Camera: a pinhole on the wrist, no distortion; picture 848 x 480 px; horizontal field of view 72.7 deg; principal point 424.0 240.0 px. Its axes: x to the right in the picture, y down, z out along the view. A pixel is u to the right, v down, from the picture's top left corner.
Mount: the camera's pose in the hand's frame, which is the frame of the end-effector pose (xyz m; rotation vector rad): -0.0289 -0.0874 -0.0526 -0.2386 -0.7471 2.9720
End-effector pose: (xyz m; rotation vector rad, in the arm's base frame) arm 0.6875 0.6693 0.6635 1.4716 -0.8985 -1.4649
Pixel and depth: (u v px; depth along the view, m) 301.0 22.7 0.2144
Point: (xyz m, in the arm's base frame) 0.4998 0.7167 0.5677
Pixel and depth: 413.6 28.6 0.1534
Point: 0.5690 0.7484 0.5871
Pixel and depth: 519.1 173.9 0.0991
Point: 0.6383 0.7690 0.5766
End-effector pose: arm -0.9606 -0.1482 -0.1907 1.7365 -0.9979 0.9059
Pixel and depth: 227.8 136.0 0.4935
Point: -0.6411 -0.5086 -0.3679
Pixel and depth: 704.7 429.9 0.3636
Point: -0.7312 -0.1675 -0.6029
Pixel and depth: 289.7 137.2 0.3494
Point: -0.7357 -0.3675 -0.3574
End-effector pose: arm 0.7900 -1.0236 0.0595 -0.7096 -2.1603 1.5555
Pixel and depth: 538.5 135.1 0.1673
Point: 0.7778 -1.1896 0.1541
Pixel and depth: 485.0 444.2 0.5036
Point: 0.6736 -1.4700 0.4142
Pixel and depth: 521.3 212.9 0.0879
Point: 0.8009 -1.1083 0.1680
